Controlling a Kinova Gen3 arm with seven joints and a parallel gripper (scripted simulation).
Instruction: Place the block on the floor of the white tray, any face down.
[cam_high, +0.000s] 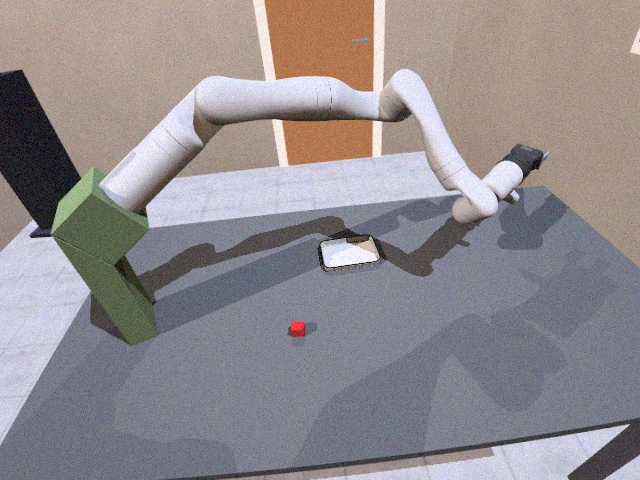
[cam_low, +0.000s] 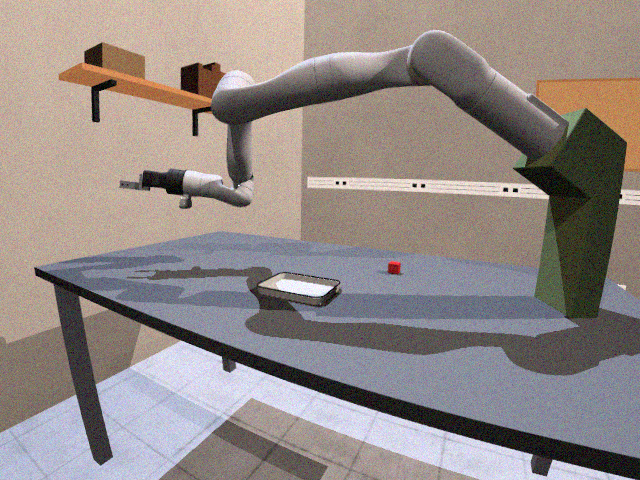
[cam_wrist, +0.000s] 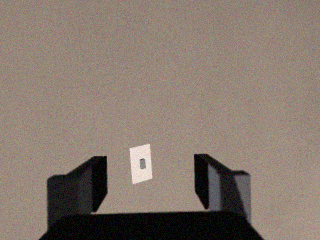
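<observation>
My hand is 680 mm past the red block, 390 mm to the left of it and 230 mm above it. Also, from my hand: white tray (540 mm behind, 110 mm to the right, 230 mm below).
</observation>
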